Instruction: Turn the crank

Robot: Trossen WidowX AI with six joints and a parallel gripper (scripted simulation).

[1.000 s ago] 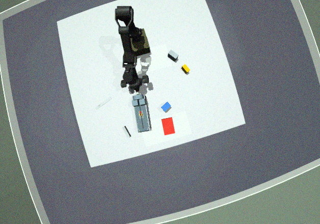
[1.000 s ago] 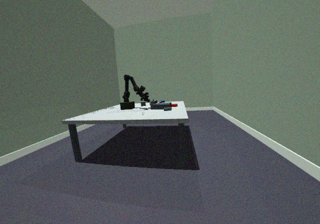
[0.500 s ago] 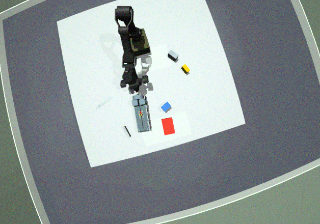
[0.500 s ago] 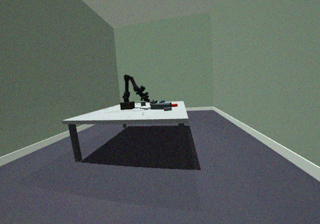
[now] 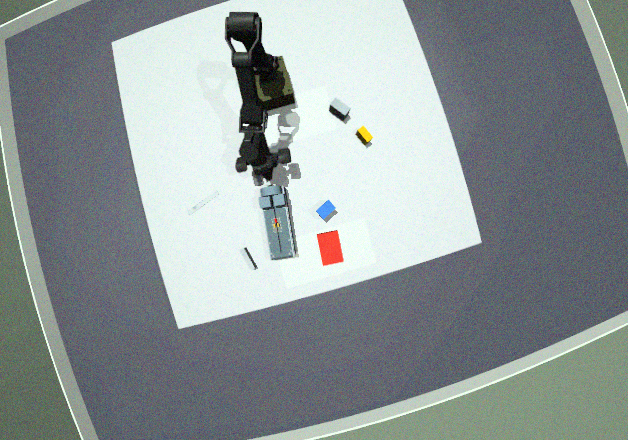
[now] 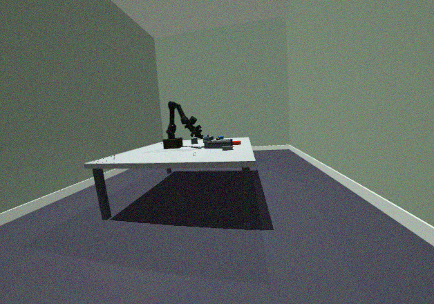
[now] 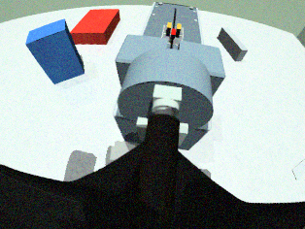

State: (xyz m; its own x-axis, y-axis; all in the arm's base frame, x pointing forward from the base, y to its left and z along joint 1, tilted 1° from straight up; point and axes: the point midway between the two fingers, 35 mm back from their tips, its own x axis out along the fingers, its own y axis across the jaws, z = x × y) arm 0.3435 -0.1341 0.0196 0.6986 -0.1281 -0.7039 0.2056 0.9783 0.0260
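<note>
My gripper tip is now 150 mm short of the red pointer, 40 mm to the left of it and 10 mm above it. The rest, counted from my gripper tip: blue block: 180 mm ahead, 150 mm to the left, 50 mm below; crank handle: 20 mm behind, 30 mm above; pale strip: 30 mm behind, 290 mm to the right, 90 mm below.
</note>
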